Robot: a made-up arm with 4 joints.
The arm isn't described. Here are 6 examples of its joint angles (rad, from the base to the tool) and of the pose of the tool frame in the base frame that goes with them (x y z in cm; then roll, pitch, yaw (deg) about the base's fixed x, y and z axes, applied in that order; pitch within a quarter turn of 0, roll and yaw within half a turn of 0).
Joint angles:
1: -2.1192 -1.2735 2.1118 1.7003
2: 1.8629 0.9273 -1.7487 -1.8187
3: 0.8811 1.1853 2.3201 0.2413
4: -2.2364 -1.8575 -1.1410 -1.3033
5: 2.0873 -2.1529 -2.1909 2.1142
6: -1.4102 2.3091 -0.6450 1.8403
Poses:
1: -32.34 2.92 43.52 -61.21 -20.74 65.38
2: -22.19 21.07 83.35 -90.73 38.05 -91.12
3: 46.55 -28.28 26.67 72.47 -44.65 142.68
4: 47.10 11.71 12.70 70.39 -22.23 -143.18
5: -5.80 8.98 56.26 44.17 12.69 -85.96
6: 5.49 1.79 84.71 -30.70 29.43 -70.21
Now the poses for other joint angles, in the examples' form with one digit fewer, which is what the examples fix.
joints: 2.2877 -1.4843 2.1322 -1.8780
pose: 52.2 -19.0 52.4 -122.2 -4.5 116.2
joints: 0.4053 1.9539 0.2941 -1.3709
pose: 56.6 6.1 81.3 164.1 -11.0 -160.1
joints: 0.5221 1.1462 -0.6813 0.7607
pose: -45.9 4.8 94.2 -36.1 13.2 2.0
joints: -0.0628 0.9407 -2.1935 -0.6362
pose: 35.0 35.8 51.2 -41.0 -1.7 -142.8
